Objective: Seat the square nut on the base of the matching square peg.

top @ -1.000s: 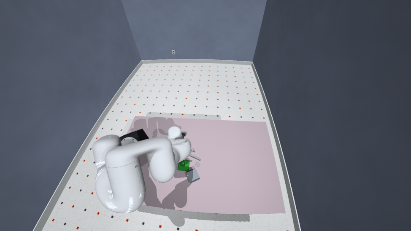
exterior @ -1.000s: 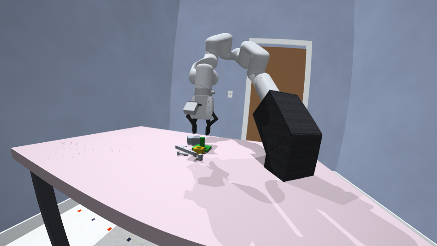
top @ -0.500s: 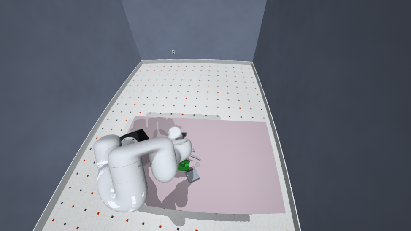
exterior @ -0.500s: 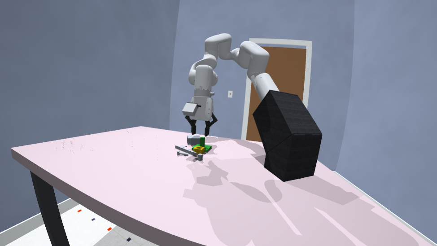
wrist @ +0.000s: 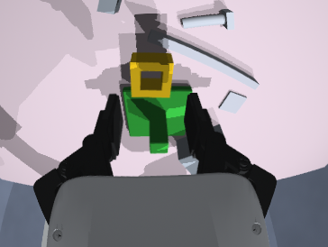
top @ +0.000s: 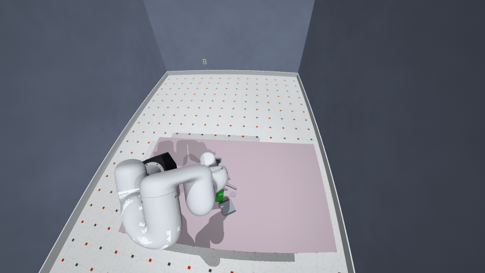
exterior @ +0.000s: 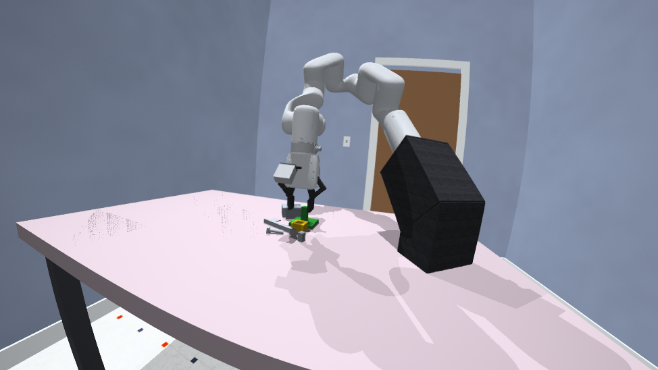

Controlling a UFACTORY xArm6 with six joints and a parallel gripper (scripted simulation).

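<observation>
Right now the long bar is 60 mm ahead of my hand and 70 mm below it. Round my hand: small plate (90 mm ahead, 70 mm to the right, 80 mm below); then bolt (70 mm ahead, 40 mm to the left, 70 mm below); then grey block (50 mm ahead, 150 mm to the right, 60 mm below).
</observation>
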